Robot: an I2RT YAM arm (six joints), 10 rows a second.
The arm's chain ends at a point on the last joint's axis. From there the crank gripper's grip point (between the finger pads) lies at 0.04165 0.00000 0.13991 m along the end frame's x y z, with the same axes.
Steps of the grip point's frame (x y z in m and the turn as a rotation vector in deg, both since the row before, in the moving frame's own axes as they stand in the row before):
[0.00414, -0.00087, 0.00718, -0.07, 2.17, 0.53]
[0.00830, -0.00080, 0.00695, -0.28, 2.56, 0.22]
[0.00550, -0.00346, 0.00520, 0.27, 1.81, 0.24]
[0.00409, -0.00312, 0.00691, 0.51, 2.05, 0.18]
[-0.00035, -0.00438, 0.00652, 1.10, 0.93, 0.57]
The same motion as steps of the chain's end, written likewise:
[-0.00113, -0.00145, 0.00886, -0.07, 2.17, 0.53]
[0.00209, -0.00165, 0.00895, -0.28, 2.56, 0.22]
[0.00110, -0.00299, 0.00659, 0.27, 1.81, 0.24]
[-0.00089, -0.00202, 0.00849, 0.51, 2.05, 0.18]
[-0.00263, -0.00213, 0.00724, 1.10, 0.93, 0.57]

